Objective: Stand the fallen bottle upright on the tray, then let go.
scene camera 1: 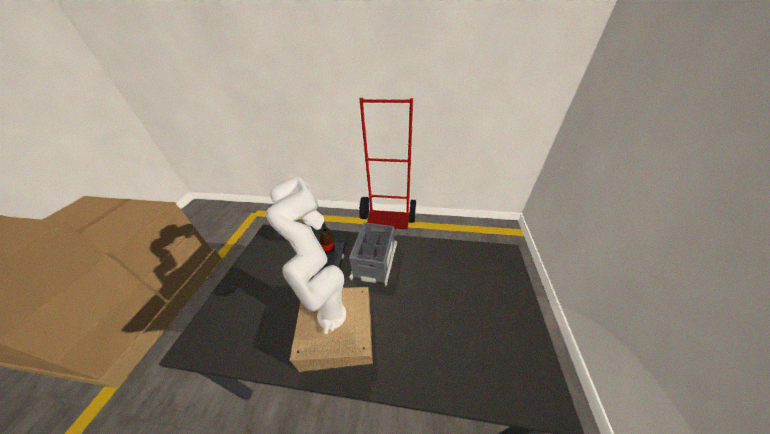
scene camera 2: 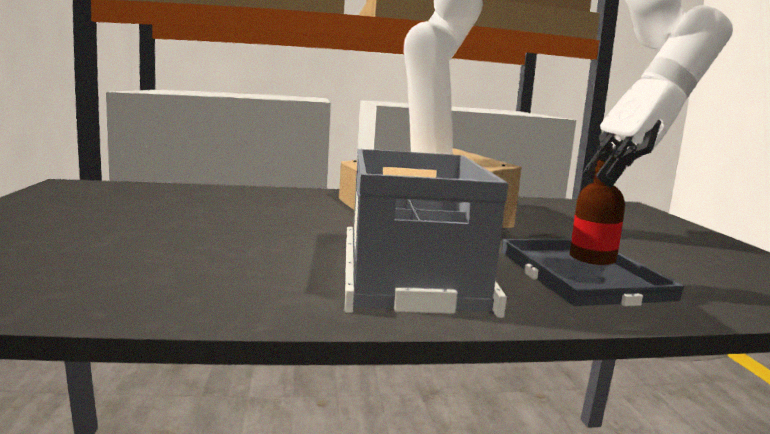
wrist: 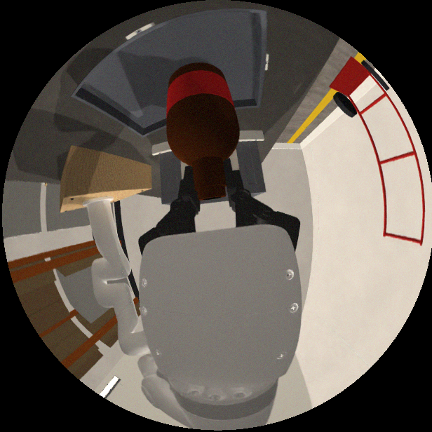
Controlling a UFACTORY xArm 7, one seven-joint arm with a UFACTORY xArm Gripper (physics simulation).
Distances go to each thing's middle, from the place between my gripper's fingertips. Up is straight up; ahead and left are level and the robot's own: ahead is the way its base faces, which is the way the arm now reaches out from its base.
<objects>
My gripper is now 2 cm to the right of the brown bottle (scene camera 2: 599, 213) and 5 cm above it.
</objects>
